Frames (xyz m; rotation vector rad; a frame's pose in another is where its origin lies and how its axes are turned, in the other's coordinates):
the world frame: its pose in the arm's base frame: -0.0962 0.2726 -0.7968 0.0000 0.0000 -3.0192
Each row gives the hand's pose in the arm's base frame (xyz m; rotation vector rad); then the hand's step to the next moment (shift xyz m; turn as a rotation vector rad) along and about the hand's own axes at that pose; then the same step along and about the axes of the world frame.
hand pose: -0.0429 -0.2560 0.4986 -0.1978 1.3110 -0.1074
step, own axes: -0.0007 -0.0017 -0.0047 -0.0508 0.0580 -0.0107
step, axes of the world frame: 0.0049 0.0013 -0.0001 0.0170 -0.0681 0.0337
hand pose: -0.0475 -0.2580 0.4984 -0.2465 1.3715 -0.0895
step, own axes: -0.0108 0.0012 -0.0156 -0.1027 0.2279 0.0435
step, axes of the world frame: 0.0172 -0.0036 0.0073 -0.0340 -0.2454 0.0546
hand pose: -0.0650 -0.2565 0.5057 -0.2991 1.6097 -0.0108
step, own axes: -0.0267 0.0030 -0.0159 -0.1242 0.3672 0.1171
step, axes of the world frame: 0.0146 -0.0072 0.0266 -0.0993 -0.3900 0.0444
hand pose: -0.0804 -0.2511 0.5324 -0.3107 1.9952 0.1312
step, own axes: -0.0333 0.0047 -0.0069 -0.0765 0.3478 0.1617
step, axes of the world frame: -0.0071 -0.0074 0.0328 -0.1222 -0.3711 -0.0169
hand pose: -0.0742 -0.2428 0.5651 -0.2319 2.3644 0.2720
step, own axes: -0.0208 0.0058 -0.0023 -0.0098 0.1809 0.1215
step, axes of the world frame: -0.0127 -0.0053 0.0168 -0.0674 -0.1997 -0.0561
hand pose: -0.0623 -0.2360 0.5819 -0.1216 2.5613 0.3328
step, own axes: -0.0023 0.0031 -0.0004 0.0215 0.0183 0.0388
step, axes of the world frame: -0.0016 -0.0028 0.0022 -0.0022 -0.0273 -0.0394
